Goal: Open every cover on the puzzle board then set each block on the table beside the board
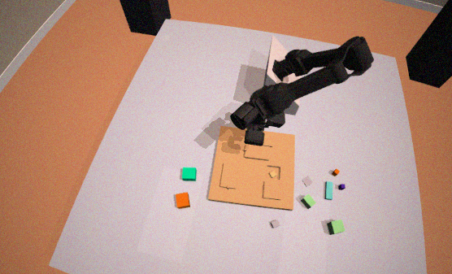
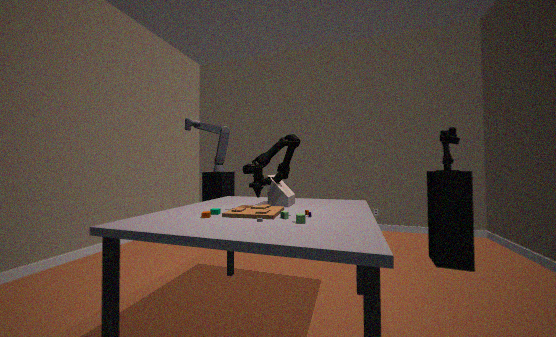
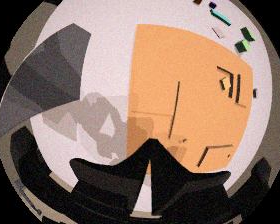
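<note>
The tan puzzle board lies 9 cm ahead of my gripper tip, 3 cm to the left of it and 6 cm below it. From my gripper tip the other things lie so: teal bar (12 cm ahead, 32 cm to the left, 8 cm below); then tiny orange cube (5 cm ahead, 34 cm to the left, 7 cm below); then green block (20 cm ahead, 19 cm to the right, 7 cm below).
</note>
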